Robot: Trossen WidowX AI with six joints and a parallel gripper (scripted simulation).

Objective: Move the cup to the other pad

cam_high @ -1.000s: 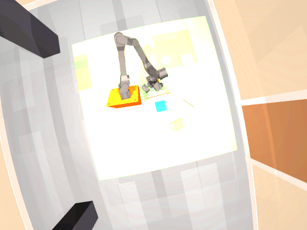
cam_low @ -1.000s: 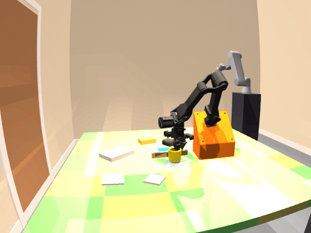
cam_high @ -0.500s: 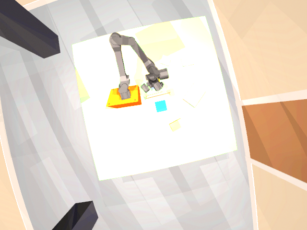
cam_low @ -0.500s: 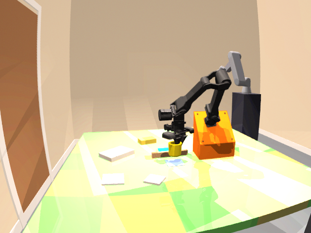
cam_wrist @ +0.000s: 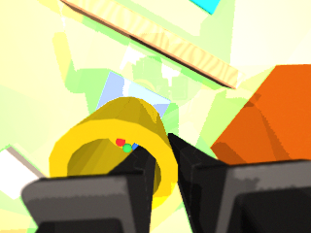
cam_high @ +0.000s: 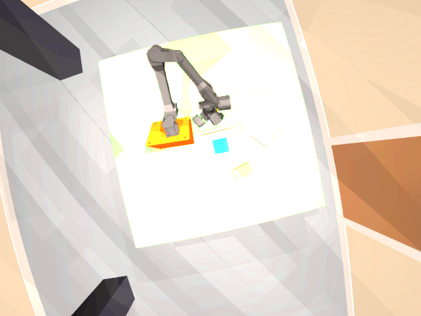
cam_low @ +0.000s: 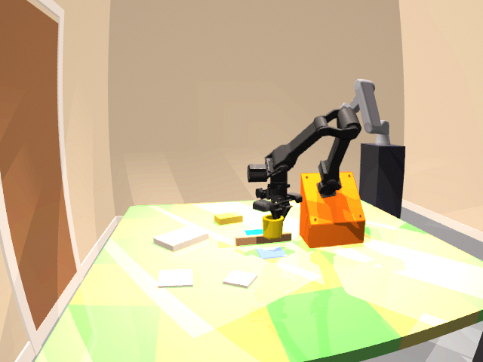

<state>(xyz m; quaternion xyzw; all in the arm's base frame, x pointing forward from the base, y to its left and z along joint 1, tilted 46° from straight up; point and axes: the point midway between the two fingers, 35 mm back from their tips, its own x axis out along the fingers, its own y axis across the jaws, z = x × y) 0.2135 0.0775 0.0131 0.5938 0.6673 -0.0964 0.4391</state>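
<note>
Right now the cyan pad is 180 mm to the right of my gripper tip, 100 mm below it and 30 mm ahead of it. The rest, counted from my gripper tip: wooden bar (80 mm to the right, 80 mm below, 30 mm ahead); yellow cup (20 mm ahead, 10 mm to the left); white slab (340 mm ahead, 150 mm to the right, 80 mm below).
</note>
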